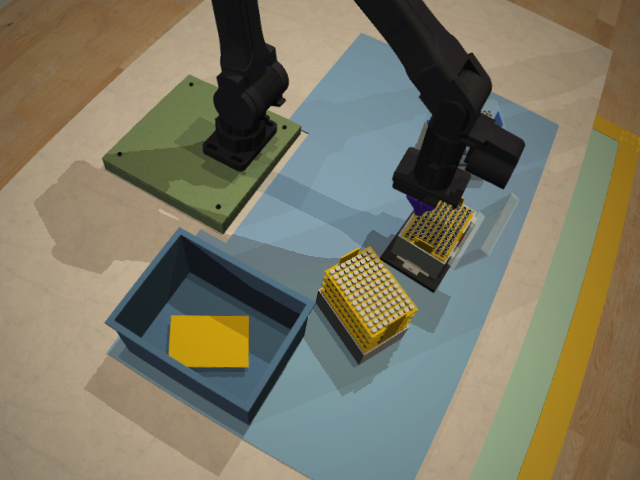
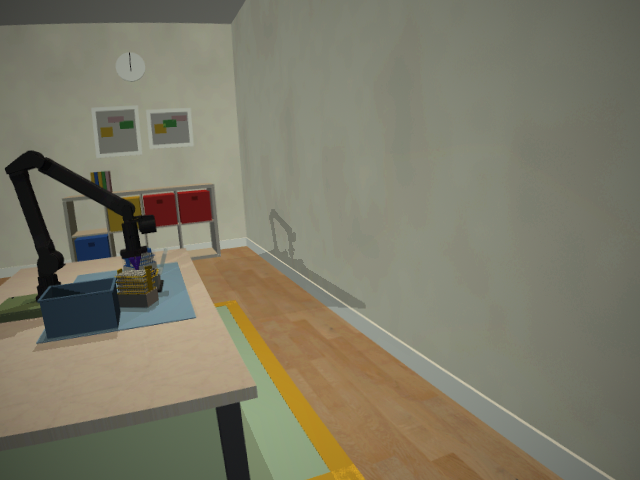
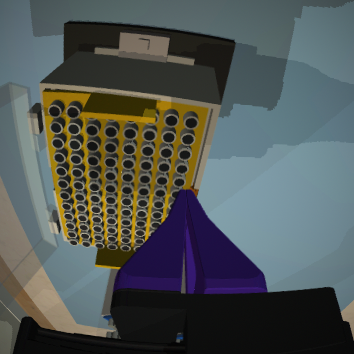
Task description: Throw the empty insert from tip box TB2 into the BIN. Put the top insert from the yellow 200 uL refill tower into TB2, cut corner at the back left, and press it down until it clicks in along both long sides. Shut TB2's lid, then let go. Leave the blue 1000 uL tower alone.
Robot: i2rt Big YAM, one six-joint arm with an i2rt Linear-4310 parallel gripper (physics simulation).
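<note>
My gripper (image 1: pixel 420 210) (image 2: pixel 136 267) (image 3: pixel 184 197) is shut with nothing between its purple fingers. Its tips are at the long edge of the yellow insert (image 1: pixel 439 227) (image 3: pixel 121 167) in TB2 (image 1: pixel 419 260) (image 3: pixel 135 74), beside an orange clip (image 3: pixel 194 191). Another orange clip (image 1: pixel 459 237) shows on the lid side. The fingers hide part of that edge; whether both sides are clicked in, I cannot tell. TB2's clear lid (image 1: pixel 499 225) (image 3: pixel 25 150) stands open. A plain yellow insert (image 1: pixel 209 341) lies in the BIN (image 1: pixel 279 364) (image 2: pixel 80 311). The yellow tower (image 1: pixel 371 294) (image 2: pixel 135 283) stands between BIN and TB2.
The blue tower (image 1: pixel 498 118) (image 2: pixel 147 255) (image 3: pixel 107 318) stands behind TB2, mostly hidden by the arm. The arm's base is on a green board (image 1: pixel 160 124) (image 2: pixel 18 305) at the left. TB2 sits on a dark base (image 1: pixel 433 283) (image 3: pixel 75 42) on the blue mat (image 1: pixel 392 413).
</note>
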